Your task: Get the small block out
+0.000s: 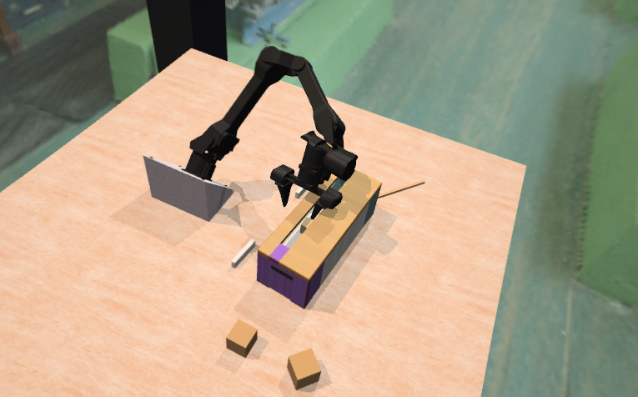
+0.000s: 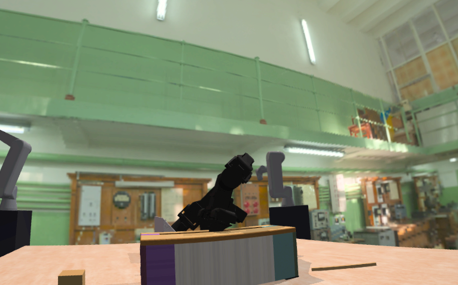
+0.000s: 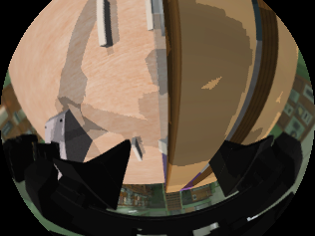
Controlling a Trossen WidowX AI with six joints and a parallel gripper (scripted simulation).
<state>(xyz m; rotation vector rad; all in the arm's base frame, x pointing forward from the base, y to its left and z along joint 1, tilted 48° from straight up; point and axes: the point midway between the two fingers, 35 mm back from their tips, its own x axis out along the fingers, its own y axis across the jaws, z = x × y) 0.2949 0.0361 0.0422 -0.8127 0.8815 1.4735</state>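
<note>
The tan block is 50 mm ahead of my gripper tip and 20 mm to the right of it. From my gripper tip the other things lie so: box 30 mm ahead, 10 mm to the left, 30 mm below; thin stick 180 mm ahead, 330 mm to the left, 90 mm below.
</note>
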